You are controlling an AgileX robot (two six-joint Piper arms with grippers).
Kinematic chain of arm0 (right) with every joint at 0, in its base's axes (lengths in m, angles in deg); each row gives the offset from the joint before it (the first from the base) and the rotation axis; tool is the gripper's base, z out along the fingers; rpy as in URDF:
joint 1: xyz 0 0 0.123 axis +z
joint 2: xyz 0 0 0 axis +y
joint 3: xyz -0.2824 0 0.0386 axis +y
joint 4: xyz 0.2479 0 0.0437 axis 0.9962 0 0.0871
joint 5: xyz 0 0 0 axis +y
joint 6: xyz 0.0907 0 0.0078 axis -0.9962 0 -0.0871
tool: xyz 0 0 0 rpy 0 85 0
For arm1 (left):
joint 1: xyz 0 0 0.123 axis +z
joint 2: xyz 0 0 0 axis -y
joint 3: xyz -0.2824 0 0.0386 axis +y
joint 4: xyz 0.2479 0 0.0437 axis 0.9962 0 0.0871
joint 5: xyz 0 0 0 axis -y
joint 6: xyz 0.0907 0 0.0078 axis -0.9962 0 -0.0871
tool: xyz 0 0 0 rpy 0 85 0
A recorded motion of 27 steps. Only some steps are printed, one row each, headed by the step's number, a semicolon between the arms.
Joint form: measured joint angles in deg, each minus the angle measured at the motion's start. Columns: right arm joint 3, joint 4, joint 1, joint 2, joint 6, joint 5; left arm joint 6, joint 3, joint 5, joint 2, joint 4, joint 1.
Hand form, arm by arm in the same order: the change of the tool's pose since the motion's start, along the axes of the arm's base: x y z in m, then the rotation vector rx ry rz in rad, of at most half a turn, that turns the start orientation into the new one. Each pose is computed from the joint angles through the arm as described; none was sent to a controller.
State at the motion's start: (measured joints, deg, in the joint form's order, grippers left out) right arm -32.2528 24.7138 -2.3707 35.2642 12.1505 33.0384; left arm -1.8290 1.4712 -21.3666 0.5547 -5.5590 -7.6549
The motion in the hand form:
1: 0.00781 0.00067 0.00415 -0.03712 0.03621 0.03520; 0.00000 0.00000 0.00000 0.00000 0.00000 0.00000
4: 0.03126 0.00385 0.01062 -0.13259 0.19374 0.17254; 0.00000 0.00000 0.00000 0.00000 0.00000 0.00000
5: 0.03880 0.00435 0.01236 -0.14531 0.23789 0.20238; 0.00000 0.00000 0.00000 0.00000 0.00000 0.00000
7: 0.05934 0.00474 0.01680 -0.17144 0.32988 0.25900; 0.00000 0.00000 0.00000 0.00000 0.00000 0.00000
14: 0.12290 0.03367 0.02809 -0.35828 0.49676 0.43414; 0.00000 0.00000 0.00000 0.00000 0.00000 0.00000
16: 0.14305 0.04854 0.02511 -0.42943 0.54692 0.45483; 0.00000 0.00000 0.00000 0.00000 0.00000 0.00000
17: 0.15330 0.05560 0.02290 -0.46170 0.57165 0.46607; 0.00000 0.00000 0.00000 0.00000 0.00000 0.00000
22: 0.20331 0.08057 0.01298 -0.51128 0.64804 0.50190; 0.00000 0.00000 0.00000 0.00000 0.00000 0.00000
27: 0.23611 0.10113 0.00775 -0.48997 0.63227 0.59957; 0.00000 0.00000 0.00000 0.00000 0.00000 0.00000
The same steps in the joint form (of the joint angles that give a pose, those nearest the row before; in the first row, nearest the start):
1: -2.27 -0.24 0.00 2.81 2.30 2.18; 0.00 0.00 0.00 0.00 0.00 0.00
4: -9.21 -0.88 0.00 11.68 9.03 11.71; 0.00 0.00 0.00 0.00 0.00 0.00
5: -11.29 -1.16 0.00 14.29 9.95 14.19; 0.00 0.00 0.00 0.00 0.00 0.00
7: -16.52 -2.26 0.17 20.68 11.27 19.07; 0.00 0.00 0.00 0.00 0.00 0.00
14: -33.13 -13.37 10.27 37.99 8.68 27.76; 0.00 0.00 0.00 0.00 0.00 0.00
16: -37.85 -18.46 14.25 43.43 5.61 29.60; 0.00 0.00 0.00 0.00 0.00 0.00
17: -40.29 -20.45 15.78 46.23 4.67 30.72; 0.00 0.00 0.00 0.00 0.00 0.00
22: -52.58 -23.00 18.54 58.78 3.40 35.20; 0.00 0.00 0.00 0.00 0.00 0.00
27: -61.80 -18.72 19.19 66.77 7.88 36.92; 0.00 0.00 0.00 0.00 0.00 0.00

